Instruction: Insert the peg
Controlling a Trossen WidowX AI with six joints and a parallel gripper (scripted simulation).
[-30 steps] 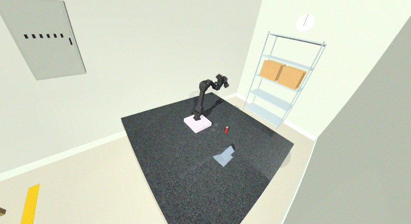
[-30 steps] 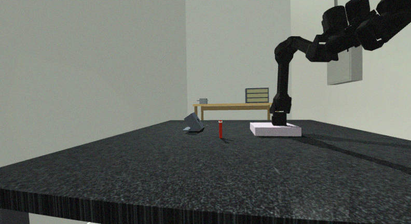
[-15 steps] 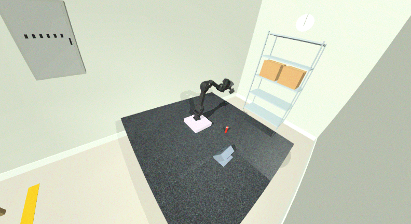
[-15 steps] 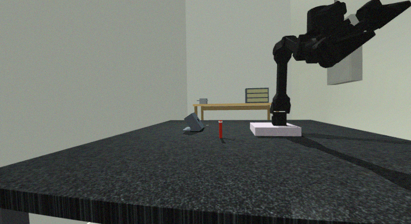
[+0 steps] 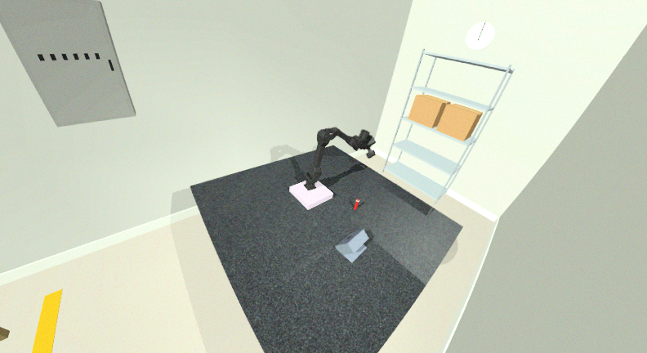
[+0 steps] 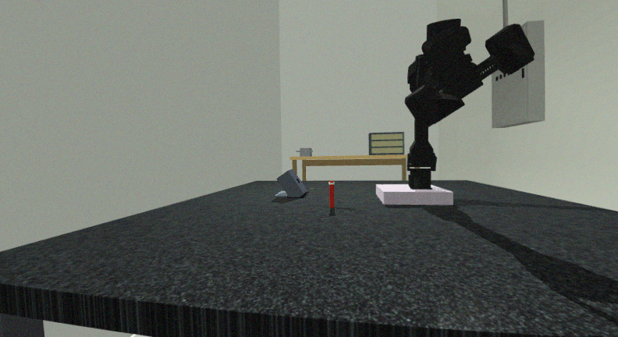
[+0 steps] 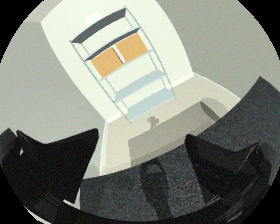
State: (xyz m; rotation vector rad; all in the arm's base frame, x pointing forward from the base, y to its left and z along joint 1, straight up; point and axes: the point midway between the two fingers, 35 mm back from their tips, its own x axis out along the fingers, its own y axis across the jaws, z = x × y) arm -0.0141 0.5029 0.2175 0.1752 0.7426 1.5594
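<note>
The red peg is 35 cm to the right of my gripper tip, 29 cm ahead of it and 19 cm below it. Also, from my gripper tip: sloped grey panel 56 cm to the right, 50 cm ahead, 21 cm below.
</note>
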